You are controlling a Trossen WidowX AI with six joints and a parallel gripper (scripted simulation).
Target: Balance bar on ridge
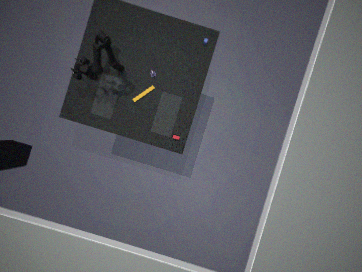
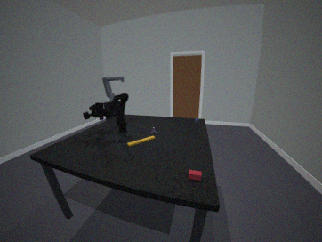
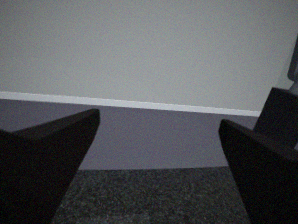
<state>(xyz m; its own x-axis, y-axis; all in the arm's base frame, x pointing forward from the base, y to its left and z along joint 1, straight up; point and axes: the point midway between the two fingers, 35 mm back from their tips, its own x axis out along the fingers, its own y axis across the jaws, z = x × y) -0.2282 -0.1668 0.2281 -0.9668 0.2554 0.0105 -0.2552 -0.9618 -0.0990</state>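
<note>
Now: the yellow bar 56 cm ahead of my gripper tip, 22 cm below it and 2 cm to the right of it. From my gripper tip the other things lie so: red block: 100 cm ahead, 34 cm to the right, 21 cm below; blue object: 100 cm ahead, 66 cm to the left, 21 cm below.
</note>
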